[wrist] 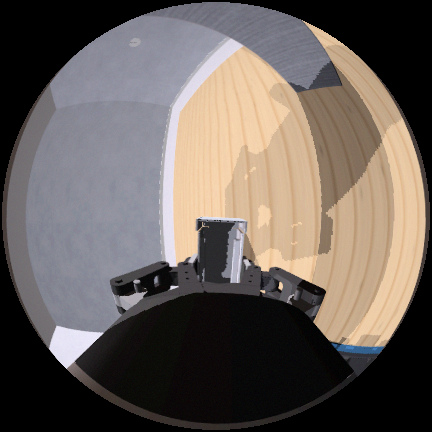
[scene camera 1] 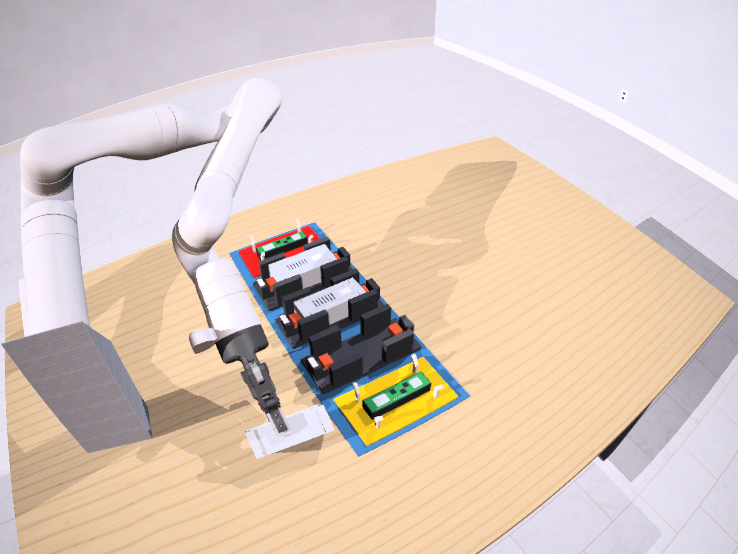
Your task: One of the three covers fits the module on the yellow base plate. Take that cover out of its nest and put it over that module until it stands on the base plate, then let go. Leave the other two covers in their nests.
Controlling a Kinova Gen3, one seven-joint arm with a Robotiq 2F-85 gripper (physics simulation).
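Pixels of known places: gripper, fingertip midpoint: (wrist: 218,262) (scene camera 1: 283,433); arm's base, origin of the base link: (scene camera 1: 61,341).
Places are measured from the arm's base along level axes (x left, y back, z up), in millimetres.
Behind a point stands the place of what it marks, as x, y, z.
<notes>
My gripper (scene camera 1: 280,426) @(-112, -273, -182) (wrist: 218,262) @(-112, -273, -182) is shut on a pale grey cover (scene camera 1: 309,422) @(-119, -313, -160) (wrist: 215,250) @(-129, -265, -188), seen to the left of the yellow base plate (scene camera 1: 357,420) @(-107, -389, -217) in the scene view. The gripper leans, and a broad pale face of the cover shows with a finger across it. The cover's exact height is hard to tell. The green-topped module (scene camera 1: 397,393) @(-96, -460, -196) sits uncovered on the yellow plate. The nearest dark nest (scene camera 1: 345,370) @(-33, -399, -182) is empty. The middle cover (scene camera 1: 330,298) @(116, -429, -172) and the far cover (scene camera 1: 304,264) @(221, -414, -173) sit in their nests.
White upright posts (scene camera 1: 356,391) @(-73, -402, -189) (scene camera 1: 414,363) @(-56, -507, -190) stand around the module. A red plate (scene camera 1: 247,259) @(333, -319, -217) with another green-topped module (scene camera 1: 281,243) @(330, -395, -196) lies beyond the nests. All stand on a blue board (scene camera 1: 359,448) @(-154, -373, -220). The grey robot pedestal (scene camera 1: 77,387) @(-35, 1, -58) (wrist: 280,45) is left of the gripper in the scene view.
</notes>
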